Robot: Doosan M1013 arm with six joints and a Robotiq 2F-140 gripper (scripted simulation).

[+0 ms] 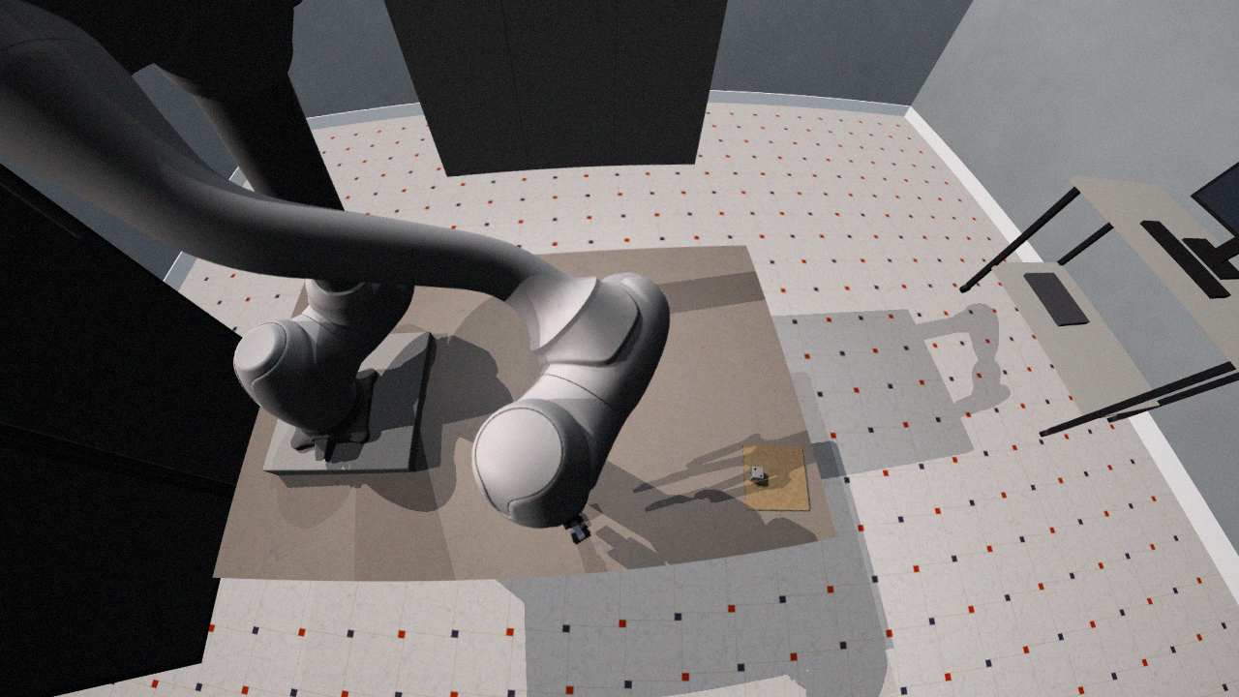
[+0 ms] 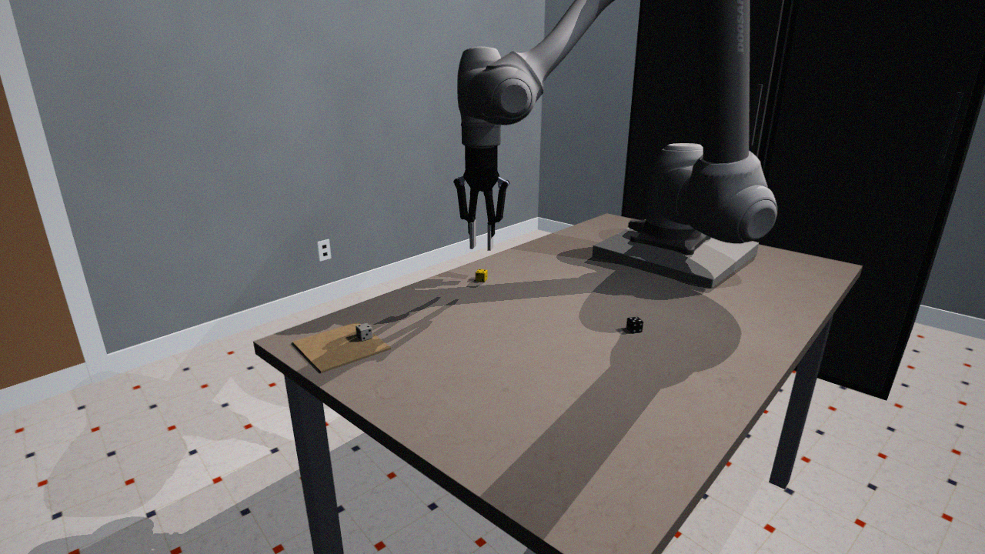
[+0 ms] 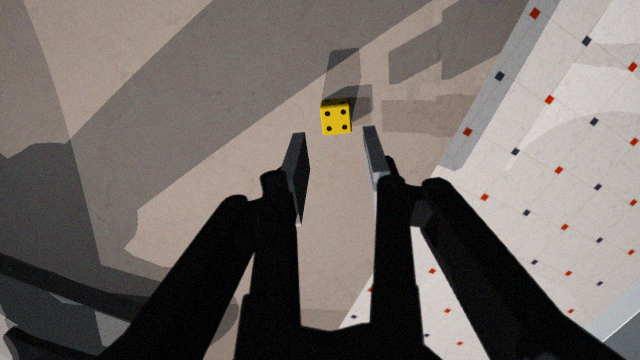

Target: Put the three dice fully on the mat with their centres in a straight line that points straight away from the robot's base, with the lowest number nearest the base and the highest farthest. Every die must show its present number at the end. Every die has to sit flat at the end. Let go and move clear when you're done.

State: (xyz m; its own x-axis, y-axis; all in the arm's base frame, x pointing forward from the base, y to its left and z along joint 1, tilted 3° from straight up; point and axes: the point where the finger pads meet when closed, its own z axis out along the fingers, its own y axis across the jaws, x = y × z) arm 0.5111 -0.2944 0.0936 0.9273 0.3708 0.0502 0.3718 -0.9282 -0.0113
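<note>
My gripper is now 10 cm above the yellow die. Also, from my hand: tan mat 44 cm ahead, 12 cm below; then black die 42 cm to the left, 10 cm below, 2 cm ahead; then grey die 39 cm ahead, 10 cm below, 1 cm to the left.
</note>
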